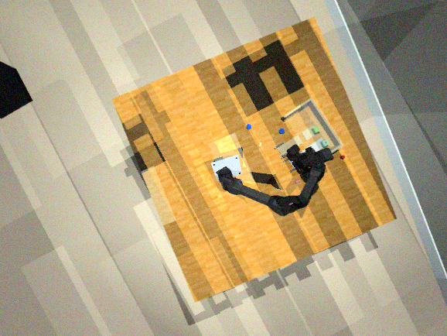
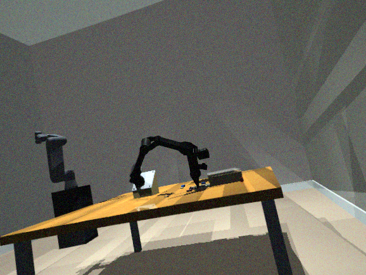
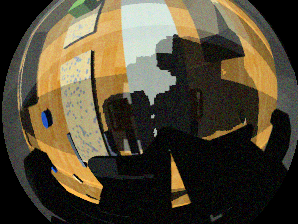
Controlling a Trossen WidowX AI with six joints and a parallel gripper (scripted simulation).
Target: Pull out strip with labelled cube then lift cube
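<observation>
The pink piece lies 4 cm behind my gripper tip and 11 cm to the right of it. Round my gripper tip: tan piece (13 cm behind, 19 cm to the left); red piece (26 cm ahead, 11 cm to the right, 1 cm above).
</observation>
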